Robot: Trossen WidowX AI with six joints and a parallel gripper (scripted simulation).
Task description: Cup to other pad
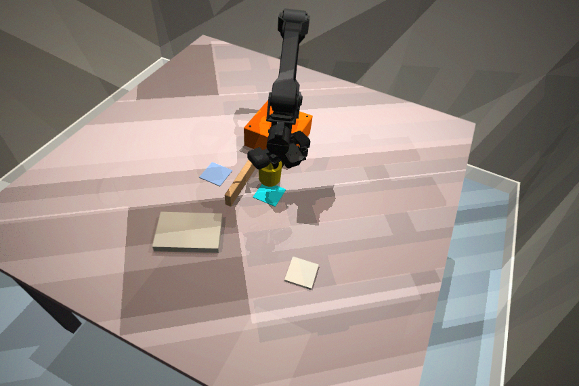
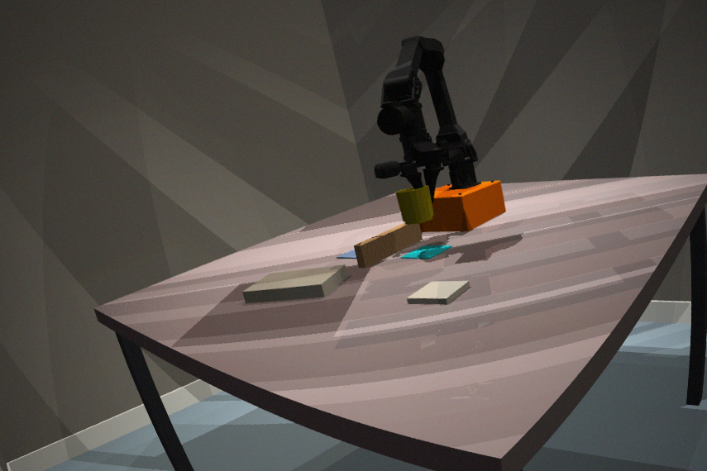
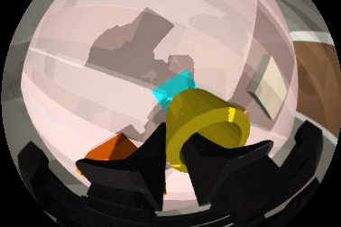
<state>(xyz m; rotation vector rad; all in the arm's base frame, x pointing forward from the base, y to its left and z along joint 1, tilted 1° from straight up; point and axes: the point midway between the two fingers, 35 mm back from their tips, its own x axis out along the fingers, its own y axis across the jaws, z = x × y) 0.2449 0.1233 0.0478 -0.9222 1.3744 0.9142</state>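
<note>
Right now the cyan pad is 2 cm ahead of my gripper tip, 1 cm to the right of it and 11 cm below it. The rest, counted from my gripper tip: wooden bar: 4 cm ahead, 11 cm to the right, 9 cm below; yellow cup: 2 cm ahead, 1 cm to the right; blue pad: 6 cm ahead, 20 cm to the right, 11 cm below.
</note>
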